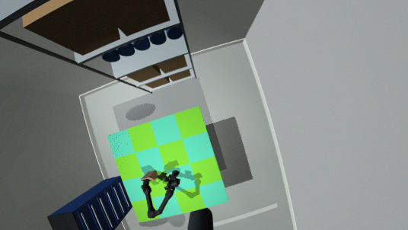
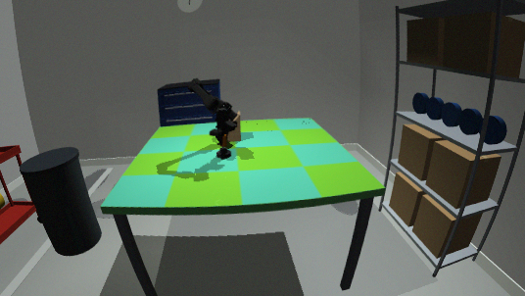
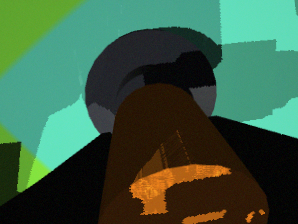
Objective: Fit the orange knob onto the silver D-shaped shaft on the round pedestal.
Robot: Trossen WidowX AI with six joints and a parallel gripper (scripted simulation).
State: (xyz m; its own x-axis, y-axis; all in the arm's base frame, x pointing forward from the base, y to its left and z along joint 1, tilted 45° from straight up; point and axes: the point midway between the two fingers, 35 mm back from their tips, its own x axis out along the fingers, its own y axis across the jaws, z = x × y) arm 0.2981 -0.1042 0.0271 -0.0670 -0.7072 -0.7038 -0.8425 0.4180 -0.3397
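My gripper tip is 30 mm below the orange knob. The rest, counted from my gripper tip: dark round pedestal (40 mm below).
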